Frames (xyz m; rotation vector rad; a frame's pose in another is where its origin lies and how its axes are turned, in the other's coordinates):
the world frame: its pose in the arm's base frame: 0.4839 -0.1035 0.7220 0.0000 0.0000 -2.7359
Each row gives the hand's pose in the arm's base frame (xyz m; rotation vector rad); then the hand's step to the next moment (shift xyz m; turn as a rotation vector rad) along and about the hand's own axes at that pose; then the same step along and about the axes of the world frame.
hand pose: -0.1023 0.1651 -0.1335 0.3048 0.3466 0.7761
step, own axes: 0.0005 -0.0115 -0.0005 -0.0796 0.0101 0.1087
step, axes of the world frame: -0.0038 0.0096 -0.0050 0.0392 0.0550 0.1170
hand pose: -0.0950 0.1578 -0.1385 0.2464 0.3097 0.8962
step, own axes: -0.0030 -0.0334 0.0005 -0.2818 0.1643 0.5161
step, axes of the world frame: -0.0119 0.0296 -0.0103 0.1540 0.1154 0.5794
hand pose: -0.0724 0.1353 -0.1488 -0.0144 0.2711 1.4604
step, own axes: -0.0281 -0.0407 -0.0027 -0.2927 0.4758 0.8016
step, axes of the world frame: -0.0212 0.0446 -0.0035 0.3607 -0.0549 0.9064
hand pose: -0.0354 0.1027 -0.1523 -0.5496 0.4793 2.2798
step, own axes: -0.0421 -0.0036 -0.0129 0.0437 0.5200 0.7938
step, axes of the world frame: -0.0191 0.0385 0.0102 0.5244 -0.2972 0.7343
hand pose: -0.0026 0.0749 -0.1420 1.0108 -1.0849 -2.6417
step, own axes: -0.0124 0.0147 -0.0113 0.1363 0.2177 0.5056
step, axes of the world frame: -0.0081 0.0179 0.0105 0.3776 -0.2595 0.3342
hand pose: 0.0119 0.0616 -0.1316 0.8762 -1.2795 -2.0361
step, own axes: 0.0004 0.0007 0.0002 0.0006 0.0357 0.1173
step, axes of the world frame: 0.0005 0.0003 0.0006 0.0602 -0.0799 0.0709
